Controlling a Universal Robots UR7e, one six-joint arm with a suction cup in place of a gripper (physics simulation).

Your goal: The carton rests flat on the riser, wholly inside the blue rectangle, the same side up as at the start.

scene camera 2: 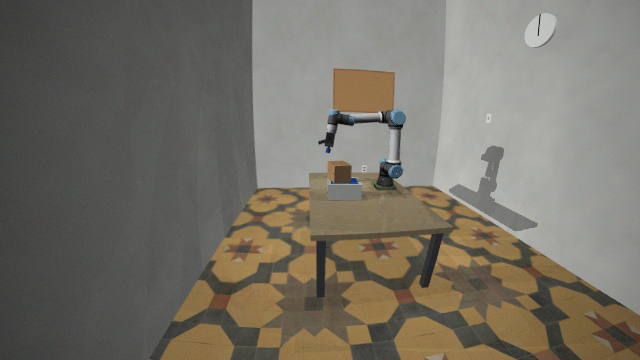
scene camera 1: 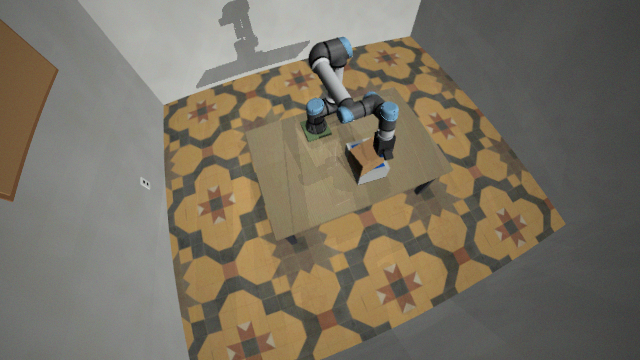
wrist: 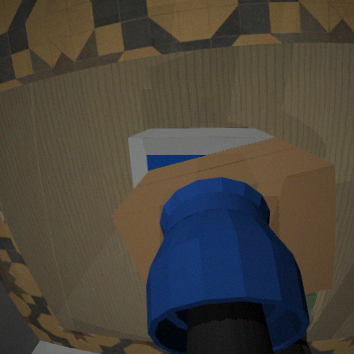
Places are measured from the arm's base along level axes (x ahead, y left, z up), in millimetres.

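Where they show: hand, tool point: (scene camera 2: pixel 327 152) (scene camera 1: pixel 381 154) (wrist: pixel 214 225); arm's base, link origin: (scene camera 2: pixel 384 184) (scene camera 1: pixel 316 126).
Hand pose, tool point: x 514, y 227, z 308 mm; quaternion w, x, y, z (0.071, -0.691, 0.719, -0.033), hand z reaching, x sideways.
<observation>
Things, the pixels of their top centre, and the offset from my tool point. Level surfaces: height alone.
- brown carton, top centre: (wrist: pixel 231 258) (scene camera 1: pixel 368 150) (scene camera 2: pixel 339 163) dx -87, dy -25, dz -84 mm
- white riser, top centre: (wrist: pixel 198 217) (scene camera 1: pixel 367 155) (scene camera 2: pixel 343 180) dx -126, dy +6, dz -214 mm
- blue rectangle, top centre: (wrist: pixel 198 217) (scene camera 1: pixel 367 155) (scene camera 2: pixel 343 180) dx -126, dy +6, dz -214 mm
- wooden table, surface height: dz -334 mm
The brown carton (scene camera 1: pixel 366 156) (scene camera 2: pixel 340 172) (wrist: pixel 310 225) rests on the white riser (scene camera 1: pixel 372 175) (scene camera 2: pixel 344 192) (wrist: pixel 200 133), turned at an angle to its edges. It looks upright and level in scene camera 2. Parts of the blue rectangle (scene camera 1: pixel 380 165) (scene camera 2: pixel 354 181) (wrist: pixel 172 161) show beside the carton. The carton covers the rest, so I cannot tell whether it is wholly inside. My suction gripper (scene camera 2: pixel 328 150) (wrist: pixel 215 197) hangs above the carton with a visible gap, open and holding nothing. In scene camera 1 the cup is hidden by the wrist parts.
The riser stands on the wooden table (scene camera 1: pixel 310 200) (scene camera 2: pixel 375 215), near its long edge away from the arm base. The arm's green base plate (scene camera 1: pixel 318 134) (scene camera 2: pixel 384 187) is fixed near the opposite long edge. The arm reaches above the table to the riser.
</observation>
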